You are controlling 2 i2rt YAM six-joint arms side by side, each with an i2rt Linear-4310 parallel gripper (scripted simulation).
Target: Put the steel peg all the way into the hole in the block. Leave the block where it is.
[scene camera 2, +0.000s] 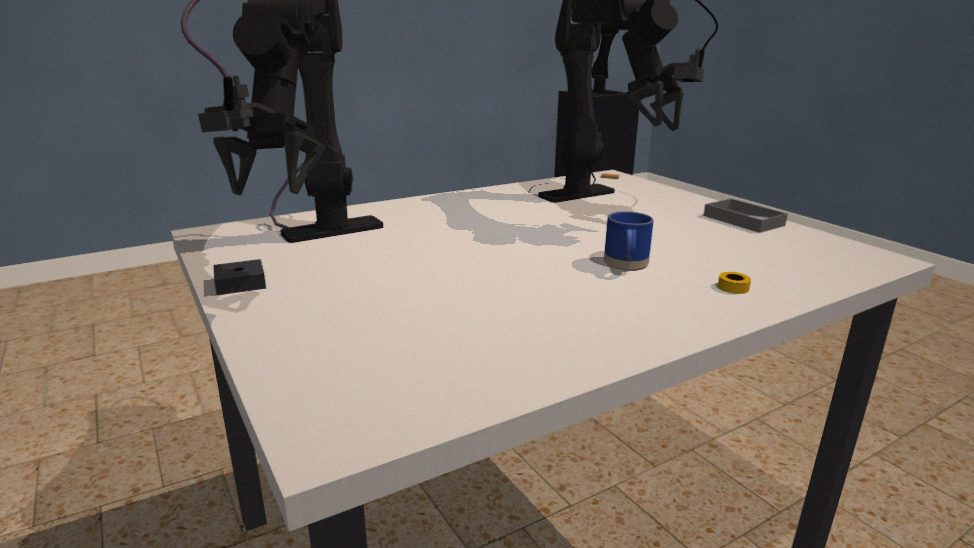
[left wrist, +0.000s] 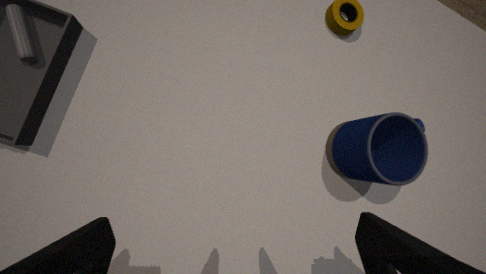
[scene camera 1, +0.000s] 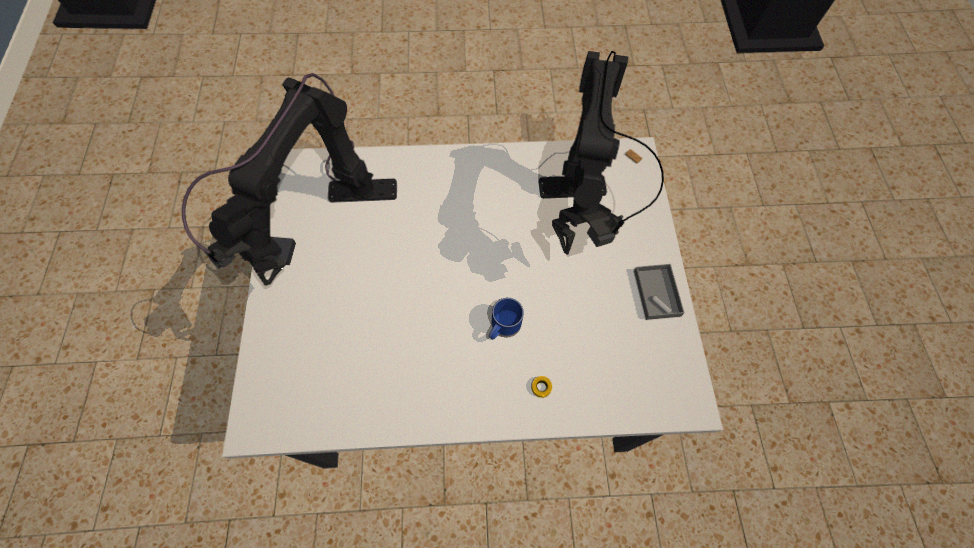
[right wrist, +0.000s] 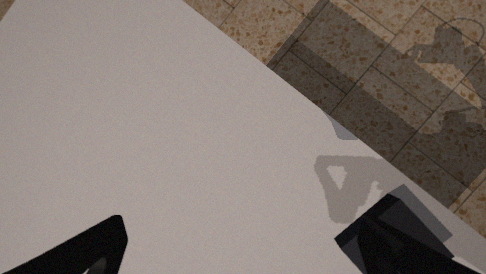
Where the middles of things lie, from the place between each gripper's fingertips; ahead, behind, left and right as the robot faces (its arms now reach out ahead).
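Scene:
My left hand (scene camera 2: pixel 666 127) is 21 cm above the grey tray (scene camera 1: pixel 659 280), 4 cm short of it and 24 cm to the right of it. There's a dark block (scene camera 2: pixel 235 277) too, and that one's 20 cm below my left hand, 11 cm behind it and 80 cm to the right of it.
As for my right gripper (scene camera 2: pixel 264 193), it's 17 cm above the dark block, 3 cm to the left of it and 14 cm past it. The grey tray, counting from my right hand, is 18 cm below, 1 cm ahead and 101 cm to the left.

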